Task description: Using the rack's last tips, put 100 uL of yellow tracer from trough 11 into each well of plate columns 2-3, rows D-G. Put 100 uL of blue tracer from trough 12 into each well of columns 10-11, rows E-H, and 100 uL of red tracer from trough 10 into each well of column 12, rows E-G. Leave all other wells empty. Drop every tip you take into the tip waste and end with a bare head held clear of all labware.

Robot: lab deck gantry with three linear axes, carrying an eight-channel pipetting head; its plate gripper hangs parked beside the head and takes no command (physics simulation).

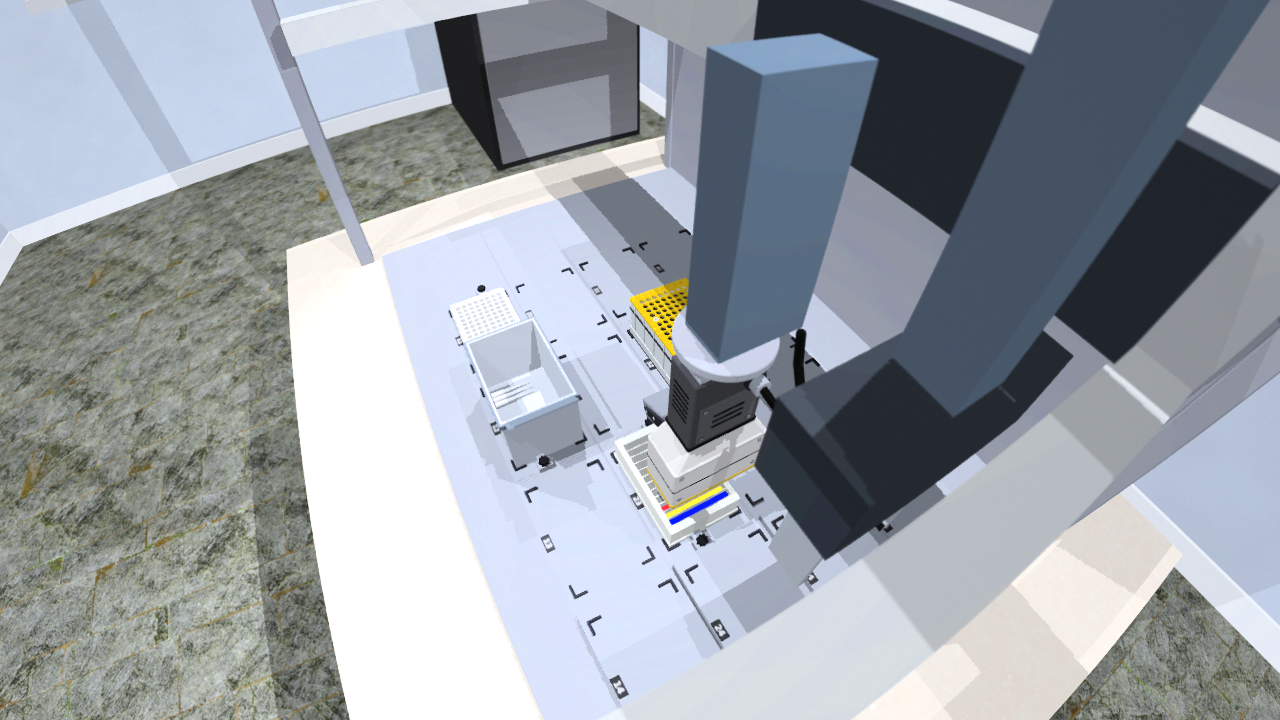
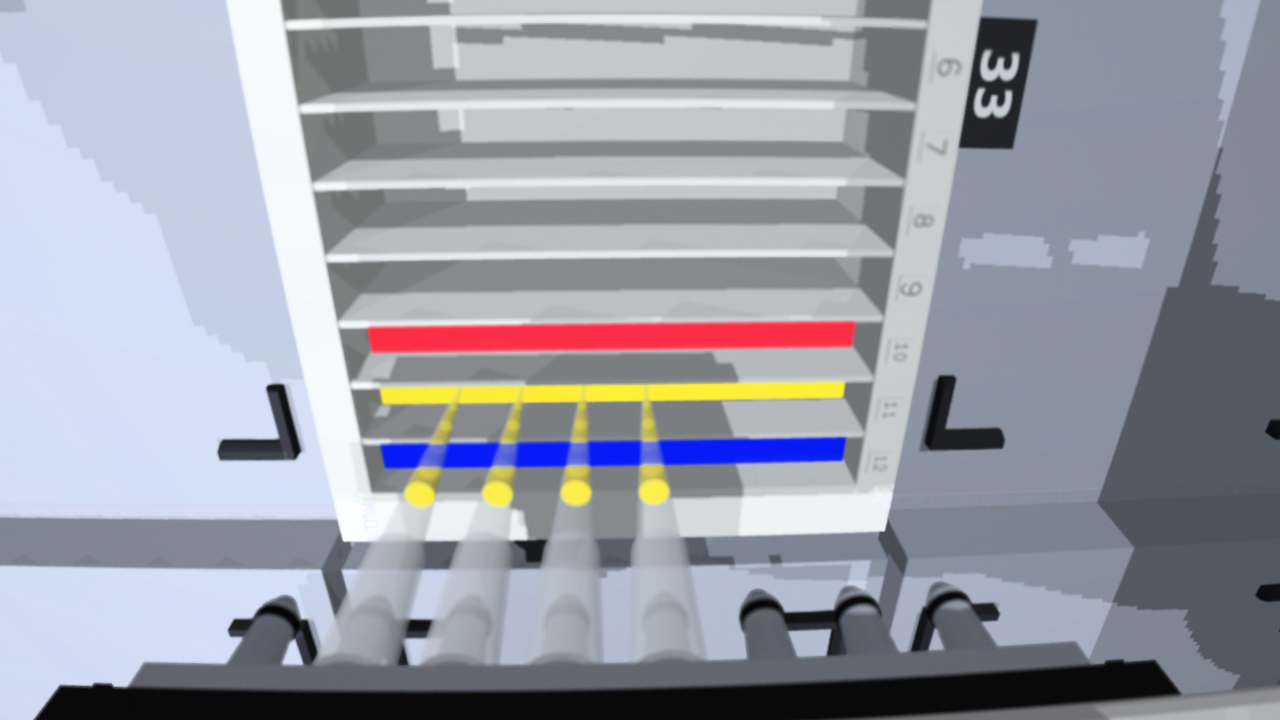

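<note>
The pipetting head [image 1: 707, 458] [image 2: 617, 703] hangs low over the white trough rack [image 1: 682, 531] [image 2: 905, 268]. Four adjacent tips [image 2: 575, 537] hold yellow liquid; their ends are at the yellow strip of trough 11 [image 2: 778, 391], and I cannot tell whether they dip in. One nozzle left of them and three right are bare. Red [image 2: 611, 336] lies in trough 10, blue [image 2: 778, 450] [image 1: 699, 507] in trough 12. The yellow tip rack [image 1: 657, 304] is partly hidden by the head. The white well plate [image 1: 484, 313] stands behind the tip waste [image 1: 546, 429]. Well colours are too small to tell. The plate gripper's state cannot be made out.
Several used tips [image 1: 512, 392] lie in the tip waste. A dark carriage block [image 1: 895, 447] hangs at the right of the head, with a grey plate [image 1: 795, 548] below it. Black corner brackets [image 2: 964, 438] stand on the deck around the trough rack.
</note>
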